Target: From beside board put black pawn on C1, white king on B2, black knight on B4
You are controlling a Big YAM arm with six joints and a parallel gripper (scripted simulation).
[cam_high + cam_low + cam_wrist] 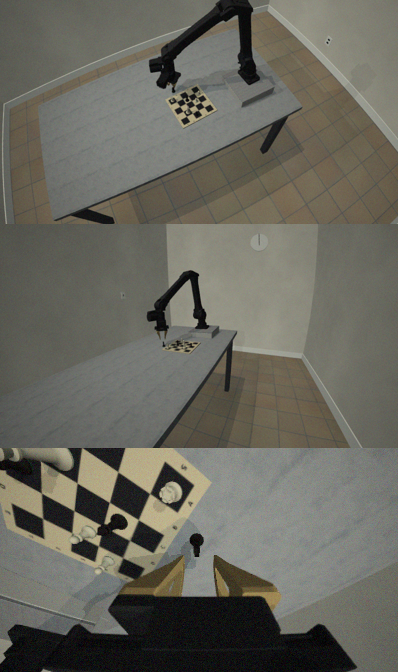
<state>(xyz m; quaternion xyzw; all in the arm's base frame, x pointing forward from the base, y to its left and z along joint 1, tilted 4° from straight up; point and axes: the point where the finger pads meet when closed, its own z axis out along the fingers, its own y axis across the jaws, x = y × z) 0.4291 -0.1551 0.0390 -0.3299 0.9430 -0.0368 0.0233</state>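
Now: the black chess piece 100 mm to the left of my hand, 40 mm below it and 40 mm behind it. The rest, counted from my hand: chessboard: 140 mm to the left, 60 mm below, 50 mm behind; white king: 180 mm to the left, 30 mm below, 10 mm behind; black pawn: 210 mm to the left, 50 mm behind, 40 mm below.
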